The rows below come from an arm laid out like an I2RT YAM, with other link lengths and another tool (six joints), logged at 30 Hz.
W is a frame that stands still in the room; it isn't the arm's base.
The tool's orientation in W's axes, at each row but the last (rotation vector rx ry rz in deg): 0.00 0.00 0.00; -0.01 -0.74 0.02; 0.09 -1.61 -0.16; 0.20 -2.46 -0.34; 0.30 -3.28 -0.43; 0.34 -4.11 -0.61; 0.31 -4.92 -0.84; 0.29 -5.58 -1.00; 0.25 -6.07 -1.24; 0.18 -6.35 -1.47
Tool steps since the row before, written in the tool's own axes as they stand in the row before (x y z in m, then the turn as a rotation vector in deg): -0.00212 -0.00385 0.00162 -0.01 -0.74 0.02; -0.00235 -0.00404 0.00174 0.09 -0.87 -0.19; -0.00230 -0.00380 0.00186 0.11 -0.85 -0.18; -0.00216 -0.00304 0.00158 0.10 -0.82 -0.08; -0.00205 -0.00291 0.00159 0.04 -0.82 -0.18; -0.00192 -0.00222 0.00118 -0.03 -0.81 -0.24; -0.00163 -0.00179 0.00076 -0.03 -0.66 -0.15; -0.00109 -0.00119 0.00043 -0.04 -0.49 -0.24; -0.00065 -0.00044 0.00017 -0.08 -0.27 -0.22; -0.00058 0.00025 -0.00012 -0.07 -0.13 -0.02
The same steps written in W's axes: -0.00212 -0.00385 0.00162 -0.01 -0.74 0.02; -0.00237 -0.00404 0.00171 0.09 -0.87 -0.19; -0.00236 -0.00380 0.00179 0.11 -0.85 -0.18; -0.00224 -0.00303 0.00147 0.10 -0.82 -0.08; -0.00216 -0.00290 0.00145 0.04 -0.82 -0.18; -0.00202 -0.00221 0.00103 -0.02 -0.81 -0.25; -0.00171 -0.00177 0.00061 -0.03 -0.66 -0.16; -0.00115 -0.00117 0.00032 -0.02 -0.49 -0.25; -0.00067 -0.00043 0.00010 -0.06 -0.27 -0.23; -0.00056 0.00027 -0.00018 -0.07 -0.13 -0.03
